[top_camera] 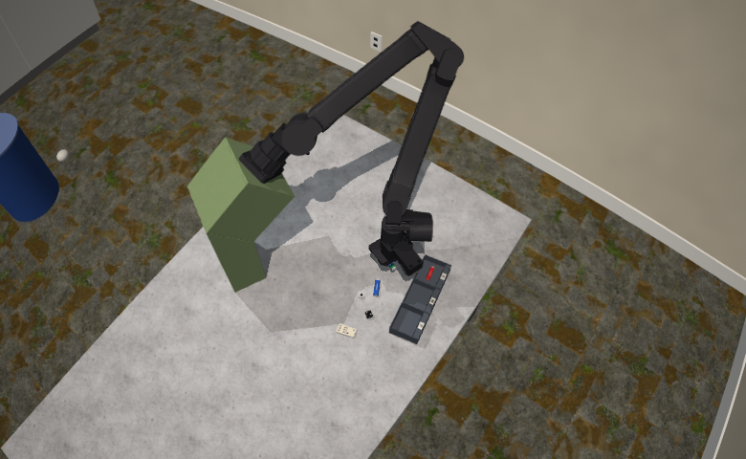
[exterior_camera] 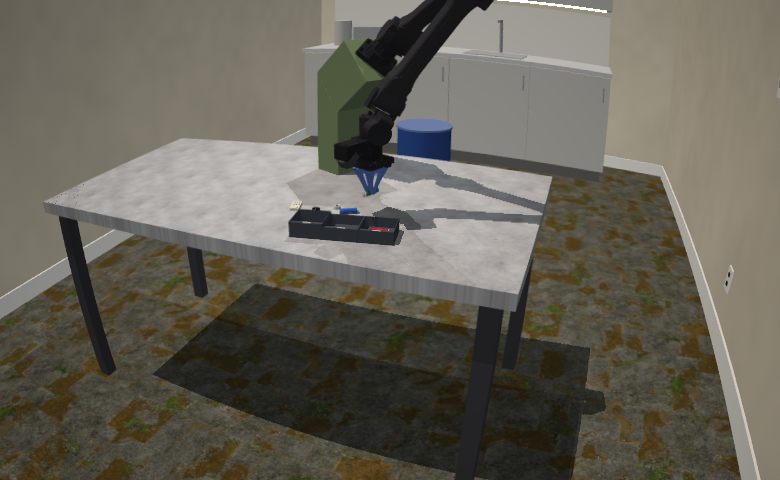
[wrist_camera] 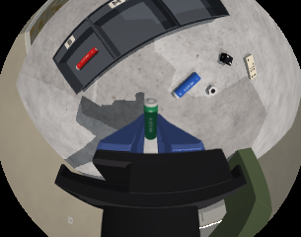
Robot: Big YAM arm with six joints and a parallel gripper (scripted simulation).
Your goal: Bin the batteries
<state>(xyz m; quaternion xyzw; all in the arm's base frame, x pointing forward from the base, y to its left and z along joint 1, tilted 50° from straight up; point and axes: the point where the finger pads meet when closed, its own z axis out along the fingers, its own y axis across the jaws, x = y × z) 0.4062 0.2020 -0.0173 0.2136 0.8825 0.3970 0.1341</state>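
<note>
Now: the green battery right at my hand. Also, from my hand: white ring-shaped piece (10 cm to the right, 7 cm below, 1 cm behind); then red battery (10 cm ahead, 7 cm to the left, 6 cm below); then blue battery (6 cm to the right, 6 cm below).
</note>
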